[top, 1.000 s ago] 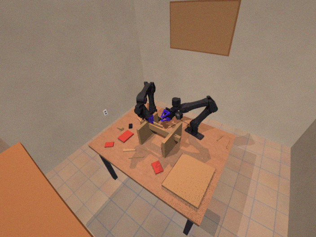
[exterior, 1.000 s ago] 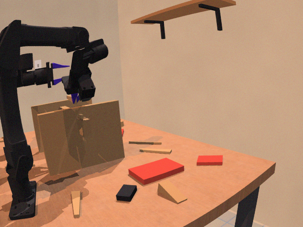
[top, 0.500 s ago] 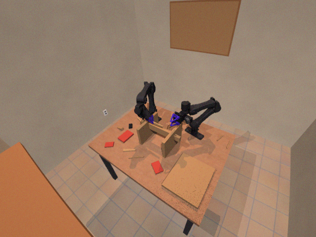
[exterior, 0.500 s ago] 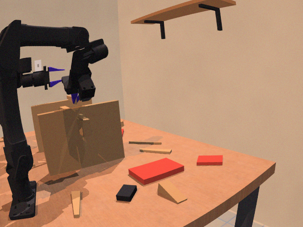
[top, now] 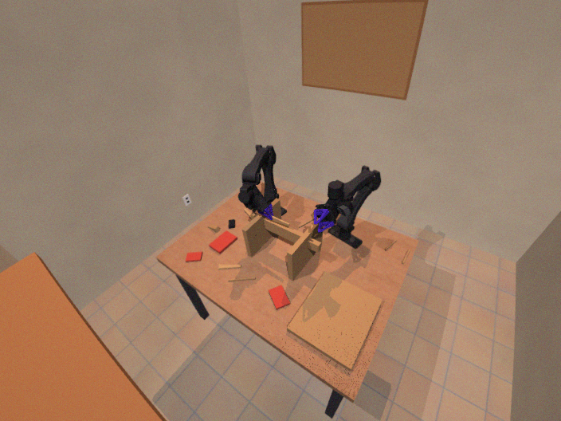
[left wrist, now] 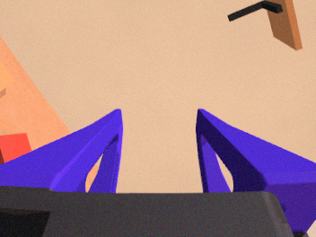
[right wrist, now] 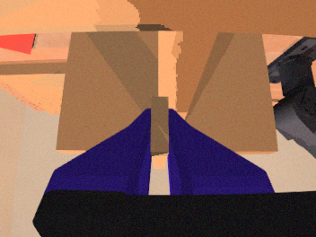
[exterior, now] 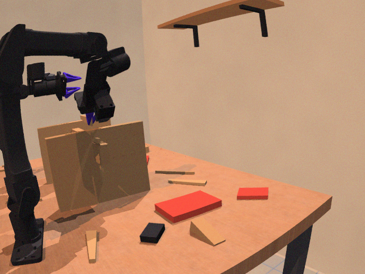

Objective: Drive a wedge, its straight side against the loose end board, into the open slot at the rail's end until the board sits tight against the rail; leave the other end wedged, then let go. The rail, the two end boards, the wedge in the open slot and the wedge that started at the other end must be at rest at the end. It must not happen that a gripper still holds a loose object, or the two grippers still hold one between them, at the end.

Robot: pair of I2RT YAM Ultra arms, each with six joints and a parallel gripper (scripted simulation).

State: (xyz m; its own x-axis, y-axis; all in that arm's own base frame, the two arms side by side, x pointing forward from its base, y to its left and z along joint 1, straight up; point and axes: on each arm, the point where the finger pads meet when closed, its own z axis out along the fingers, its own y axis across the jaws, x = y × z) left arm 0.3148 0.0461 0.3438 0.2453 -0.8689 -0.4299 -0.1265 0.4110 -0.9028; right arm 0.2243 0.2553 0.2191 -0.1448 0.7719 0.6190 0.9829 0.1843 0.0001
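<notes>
My right hand is 70 mm above the rail, 60 mm to the right of it and 10 mm past it. The rest, counted from my right hand: black block (330 mm to the right, 210 mm below); flat panel (470 mm to the left, 210 mm below, 190 mm ahead).
</notes>
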